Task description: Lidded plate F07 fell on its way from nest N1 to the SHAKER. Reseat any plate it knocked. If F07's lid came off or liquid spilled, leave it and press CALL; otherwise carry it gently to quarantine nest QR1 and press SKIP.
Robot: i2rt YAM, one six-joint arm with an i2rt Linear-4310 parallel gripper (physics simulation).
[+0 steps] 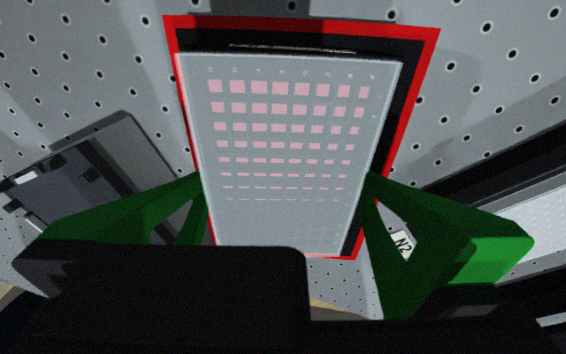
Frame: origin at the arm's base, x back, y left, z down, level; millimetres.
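Where they show: gripper, between the fingertips: (283, 176).
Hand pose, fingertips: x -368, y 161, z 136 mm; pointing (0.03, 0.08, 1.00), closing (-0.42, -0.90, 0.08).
Observation:
Things, the pixels of their top centre, and the offset from my fingertips. "pt": a spot on its surface instead.
- lidded plate, centre of its top: (282, 198) dx -2, dy +0, dz -22 mm
- red-bordered black nest, a spot on its surface: (380, 31) pt dx -84, dy -7, dz +8 mm
- white N2 label, a spot on its surface: (402, 243) pt dx +50, dy -154, dz +46 mm
- dark grey device, a spot on its surface: (45, 180) pt dx +75, dy +144, dz -7 mm
- grey panel, a spot on its surface: (131, 155) pt dx +51, dy +102, dz +22 mm
- black-edged unit with a pale textured surface, centre of its top: (535, 231) dx -34, dy -200, dz +16 mm
A lidded plate (287, 150) with rows of pink wells under a clear cover lies between my fingers. Its cover looks in place, and no spilled liquid shows on the visible part. No name can be read on it, so I cannot tell whether it is F07. My gripper (283, 176) is shut on the plate's long sides. The plate is over a red-bordered black nest (380, 31), with more of the nest showing at the right and far edges. Its height above the nest is unclear. The SHAKER and the CALL and SKIP buttons cannot be identified.
A white N2 label (402, 243) shows through the right finger. A dark grey device (45, 180) with small clips is at the left, beside a grey panel (131, 155). A black-edged unit with a pale textured surface (542, 212) is at the right. The deck is perforated.

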